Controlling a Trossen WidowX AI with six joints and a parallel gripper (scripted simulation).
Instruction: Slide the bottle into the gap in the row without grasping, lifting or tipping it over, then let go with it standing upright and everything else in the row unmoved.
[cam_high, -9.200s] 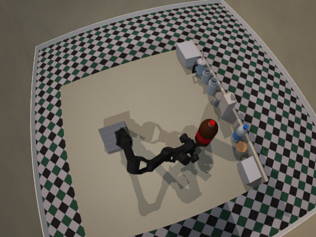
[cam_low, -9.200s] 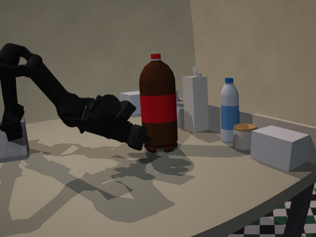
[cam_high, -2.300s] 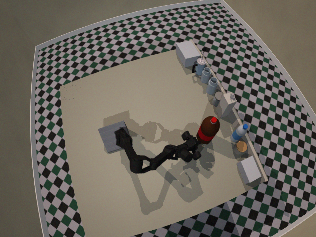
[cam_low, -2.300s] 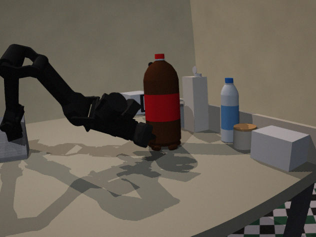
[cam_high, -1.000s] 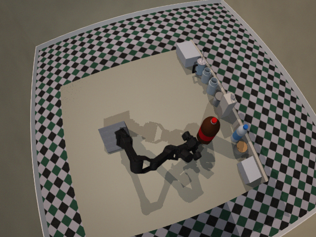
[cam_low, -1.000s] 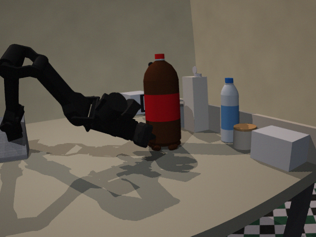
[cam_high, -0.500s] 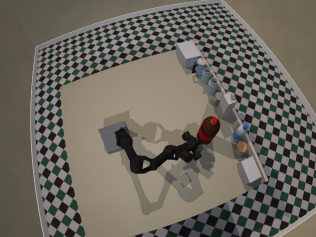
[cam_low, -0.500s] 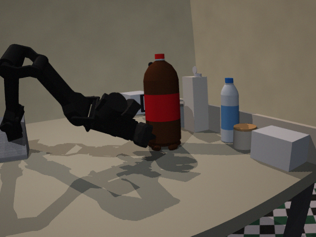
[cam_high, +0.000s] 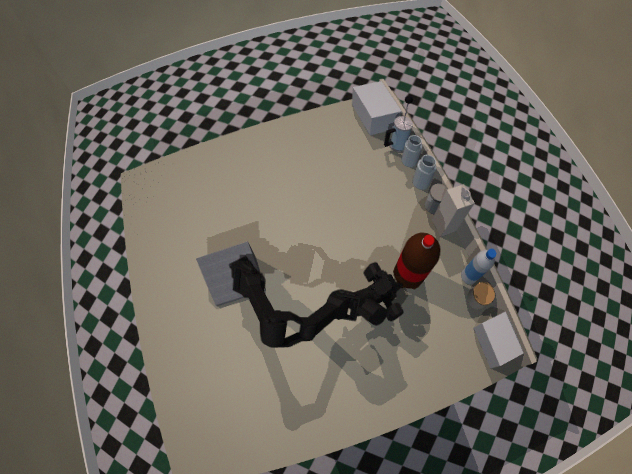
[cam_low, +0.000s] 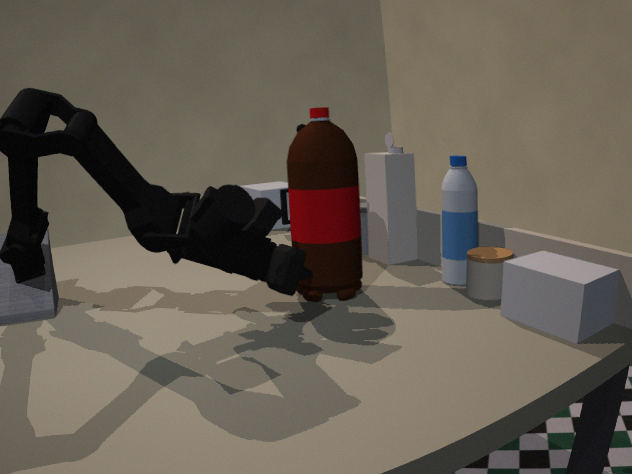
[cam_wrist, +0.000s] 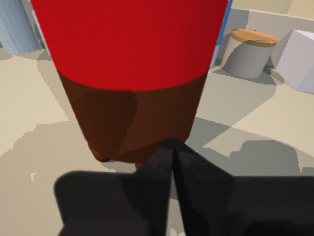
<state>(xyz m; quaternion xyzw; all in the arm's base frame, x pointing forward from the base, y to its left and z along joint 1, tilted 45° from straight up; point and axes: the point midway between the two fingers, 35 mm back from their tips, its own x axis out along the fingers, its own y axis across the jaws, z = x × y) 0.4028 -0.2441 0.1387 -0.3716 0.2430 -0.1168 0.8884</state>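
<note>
My hand is 9 cm short of the brown cola bottle, 3 cm to the right of it and 9 cm below it. Also, from my hand: blue-capped water bottle: 28 cm ahead, 8 cm to the right, 4 cm above; french press: 34 cm ahead, 52 cm to the left, 7 cm above; cork-lidded jar: 26 cm ahead, 17 cm to the right, 3 cm below.
</note>
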